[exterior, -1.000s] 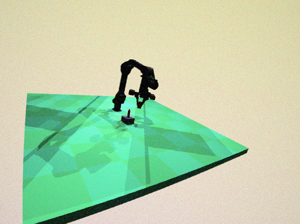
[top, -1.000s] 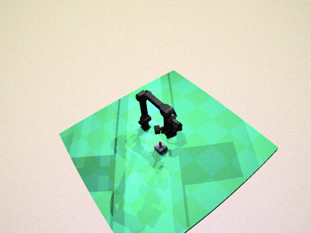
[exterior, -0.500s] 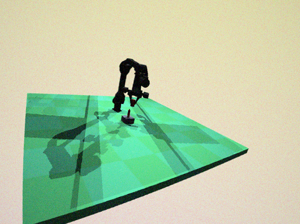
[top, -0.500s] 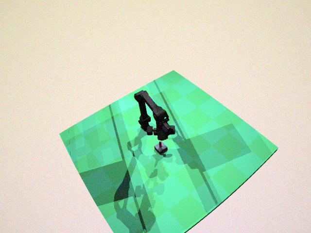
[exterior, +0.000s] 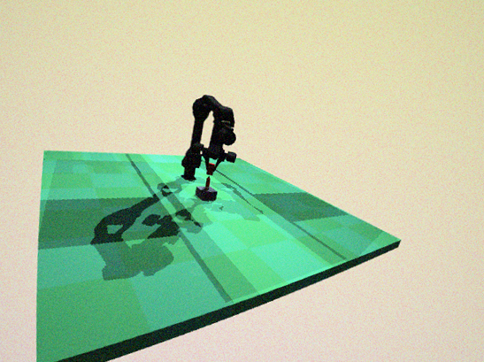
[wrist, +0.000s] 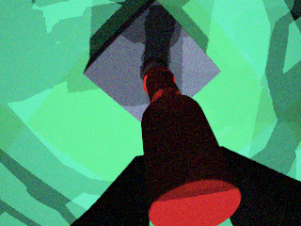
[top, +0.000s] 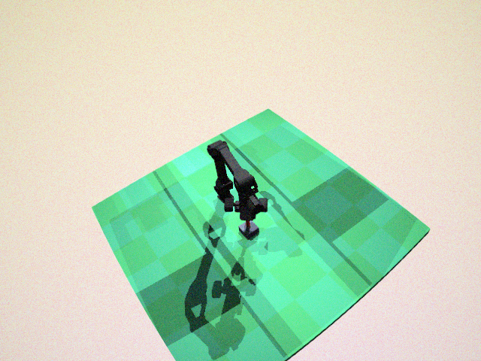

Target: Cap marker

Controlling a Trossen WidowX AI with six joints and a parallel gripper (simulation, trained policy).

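Now: gripper tip 10 mm short of the red marker, 10 mm to the left of it and 50 mm above it. Round my gripper tip: red cap: 10 mm ahead, 10 mm above; grey holder block: 10 mm ahead, 10 mm to the right, 100 mm below.
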